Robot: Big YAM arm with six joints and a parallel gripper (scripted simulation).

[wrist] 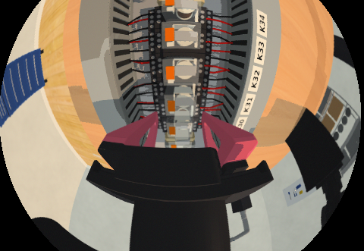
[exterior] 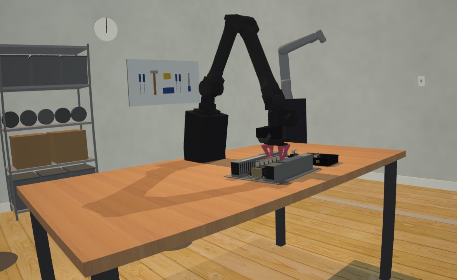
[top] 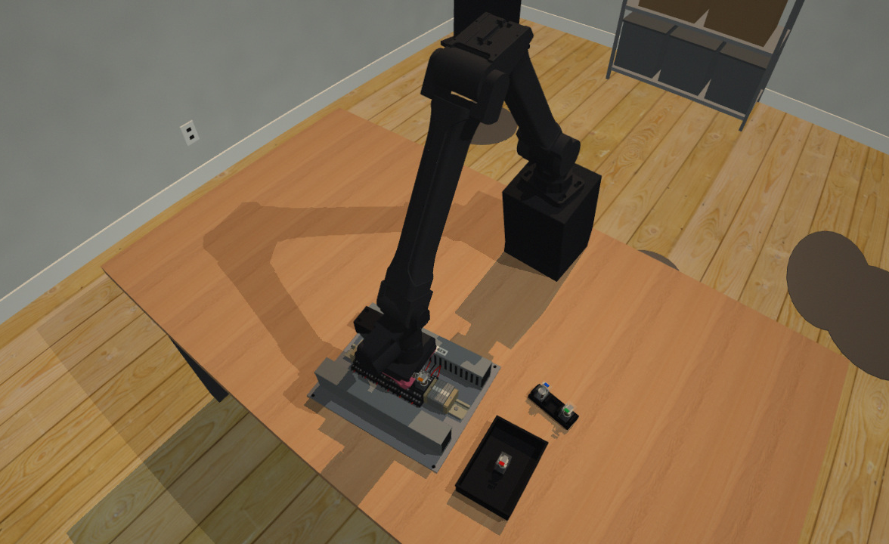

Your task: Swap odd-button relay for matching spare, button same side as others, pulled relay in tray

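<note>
My hand is 1 cm short of the grey relay panel, 2 cm to the left of it and 5 cm above it. The rest, counted from my hand: blue-button relay: 18 cm behind, 20 cm to the left, 2 cm below; black tray: 1 cm behind, 25 cm to the left, 3 cm below; black spare holder: 18 cm behind, 23 cm to the left, 4 cm below.
</note>
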